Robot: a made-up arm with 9 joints. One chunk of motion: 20 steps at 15 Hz.
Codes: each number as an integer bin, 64 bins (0 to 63) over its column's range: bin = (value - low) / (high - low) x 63, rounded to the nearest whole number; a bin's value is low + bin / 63 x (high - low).
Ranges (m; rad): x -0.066..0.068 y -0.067..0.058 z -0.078..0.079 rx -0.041..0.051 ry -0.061..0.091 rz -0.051..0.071
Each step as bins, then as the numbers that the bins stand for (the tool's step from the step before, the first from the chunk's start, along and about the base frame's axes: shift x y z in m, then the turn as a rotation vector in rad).
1 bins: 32 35 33 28 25 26
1 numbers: 0.00206 0.00244 0.00424 -0.00011 -0.00068 -0.00065
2 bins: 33 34 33 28 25 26
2 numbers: 0.00419 0.00046 0.00424 -0.00011 -0.00068 -0.00065
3 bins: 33 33 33 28 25 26
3 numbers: 0.00419 -0.00152 0.00424 -0.00011 -0.00068 -0.00065
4 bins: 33 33 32 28 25 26
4 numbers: 0.00419 -0.00152 0.00175 -0.00011 -0.00068 -0.00065
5 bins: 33 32 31 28 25 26
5 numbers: 0.00419 -0.00351 -0.00075 -0.00011 -0.00068 -0.00065
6 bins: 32 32 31 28 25 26
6 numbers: 0.00206 -0.00351 -0.00075 -0.00011 -0.00068 -0.00065
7 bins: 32 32 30 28 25 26
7 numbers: 0.00206 -0.00351 -0.00324 -0.00011 -0.00068 -0.00065
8 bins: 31 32 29 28 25 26
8 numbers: -0.00006 -0.00351 -0.00573 -0.00011 -0.00068 -0.00065
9 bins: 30 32 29 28 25 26
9 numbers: -0.00219 -0.00351 -0.00573 -0.00011 -0.00068 -0.00065
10 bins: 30 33 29 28 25 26
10 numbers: -0.00219 -0.00152 -0.00573 -0.00011 -0.00068 -0.00065
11 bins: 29 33 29 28 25 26
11 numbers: -0.00432 -0.00152 -0.00573 -0.00011 -0.00068 -0.00065
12 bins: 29 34 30 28 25 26
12 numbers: -0.00432 0.00046 -0.00324 -0.00011 -0.00068 -0.00065
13 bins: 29 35 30 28 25 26
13 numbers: -0.00432 0.00244 -0.00324 -0.00011 -0.00068 -0.00065
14 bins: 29 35 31 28 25 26
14 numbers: -0.00432 0.00244 -0.00075 -0.00011 -0.00068 -0.00065
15 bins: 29 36 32 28 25 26
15 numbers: -0.00432 0.00443 0.00175 -0.00011 -0.00068 -0.00065
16 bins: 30 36 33 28 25 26
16 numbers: -0.00219 0.00443 0.00424 -0.00011 -0.00068 -0.00065
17 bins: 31 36 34 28 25 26
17 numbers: -0.00006 0.00443 0.00673 -0.00011 -0.00068 -0.00065
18 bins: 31 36 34 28 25 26
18 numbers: -0.00006 0.00443 0.00673 -0.00011 -0.00068 -0.00065
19 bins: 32 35 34 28 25 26
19 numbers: 0.00206 0.00244 0.00673 -0.00011 -0.00068 -0.00065
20 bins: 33 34 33 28 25 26
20 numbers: 0.00419 0.00046 0.00424 -0.00011 -0.00068 -0.00065
